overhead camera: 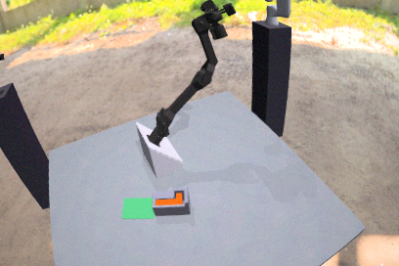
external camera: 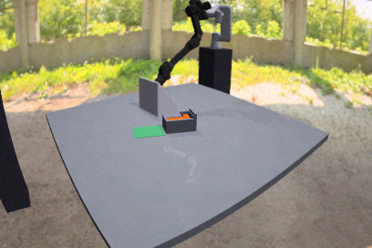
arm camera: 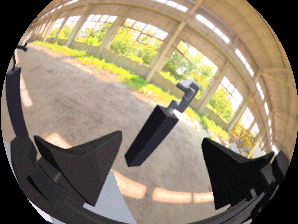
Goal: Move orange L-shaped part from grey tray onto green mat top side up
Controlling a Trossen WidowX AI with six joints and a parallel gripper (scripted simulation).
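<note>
Now: the orange L-shaped part 60 cm below my gripper tip, 51 cm ahead of it and 48 cm to the right of it. Round my gripper tip: green mat: 66 cm below, 63 cm to the right, 45 cm ahead.
</note>
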